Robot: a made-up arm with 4 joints.
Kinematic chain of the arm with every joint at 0, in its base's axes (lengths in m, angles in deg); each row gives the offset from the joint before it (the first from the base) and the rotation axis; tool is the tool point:
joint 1: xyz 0 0 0.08 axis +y
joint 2: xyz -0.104 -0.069 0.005 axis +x
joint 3: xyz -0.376 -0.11 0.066 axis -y
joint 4: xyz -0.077 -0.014 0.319 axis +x
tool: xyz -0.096 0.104 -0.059
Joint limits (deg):
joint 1: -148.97..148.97
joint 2: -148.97..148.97
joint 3: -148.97..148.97
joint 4: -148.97..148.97
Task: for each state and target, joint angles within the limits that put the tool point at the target. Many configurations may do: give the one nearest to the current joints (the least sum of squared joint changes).
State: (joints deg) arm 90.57 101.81 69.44 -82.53
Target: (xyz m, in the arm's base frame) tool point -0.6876 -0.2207 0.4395
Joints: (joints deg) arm 41.53 87.57 36.62 -98.66
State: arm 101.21 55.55 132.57 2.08
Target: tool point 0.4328 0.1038 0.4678
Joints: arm 148.97 72.10 123.07 -25.52
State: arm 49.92 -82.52 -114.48 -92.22
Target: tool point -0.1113 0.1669 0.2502
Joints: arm 36.79 -134.77 -115.05 -107.85
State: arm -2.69 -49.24 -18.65 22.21
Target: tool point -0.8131 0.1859 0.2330
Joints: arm -4.11 -54.30 26.03 57.54
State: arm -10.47 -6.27 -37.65 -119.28
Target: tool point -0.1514 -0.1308 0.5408
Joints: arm 17.44 -27.18 -70.79 -125.93
